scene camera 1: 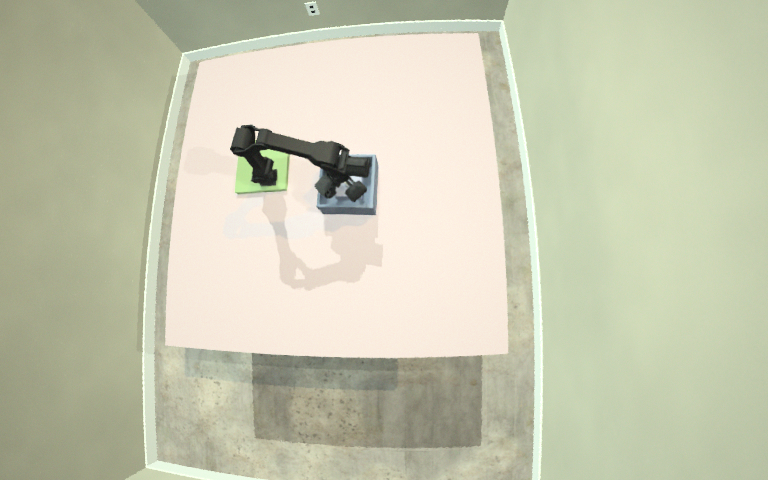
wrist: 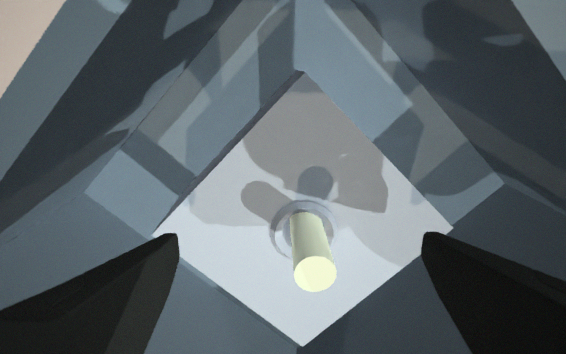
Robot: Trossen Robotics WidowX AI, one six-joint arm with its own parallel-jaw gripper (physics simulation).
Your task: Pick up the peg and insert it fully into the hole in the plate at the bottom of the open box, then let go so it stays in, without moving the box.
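Places are measured from the arm's base along level axes (x left, y ahead, z down), in millimetres.
Pixels of known places: gripper, fingertip midpoint: (scene camera 1: pixel 346 183) (wrist: pixel 301 244); arm's base, origin of the base link: (scene camera 1: pixel 268 177).
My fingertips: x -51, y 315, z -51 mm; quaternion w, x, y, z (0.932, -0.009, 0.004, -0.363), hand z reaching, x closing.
Ahead of a thing's pixels: the offset from my fingertips to its middle. Level surfaces: height alone.
The pale yellow peg @(dx +5, dy +0, dz +27 mm) (wrist: pixel 311 240) stands in the ringed hole of the light grey square plate @(dx +5, dy +2, dz +41 mm) (wrist: pixel 225 205), with its upper part sticking out above the plate. How deep its lower end sits is hidden. The plate lies at the bottom of the open blue-grey box @(dx +5, dy +2, dz +26 mm) (scene camera 1: pixel 346 210) (wrist: pixel 120 180). My gripper (wrist: pixel 301 244) is open, with one finger well to each side of the peg and touching neither side of it. In the scene view my gripper (scene camera 1: pixel 340 191) is over the box and the peg cannot be made out.
The box walls rise around the plate and the fingers. The arm (scene camera 1: pixel 294 146) reaches over from its base on a green square (scene camera 1: pixel 246 180) to the left of the box. Both stand on a pale pink table top @(dz +75 mm) (scene camera 1: pixel 424 271).
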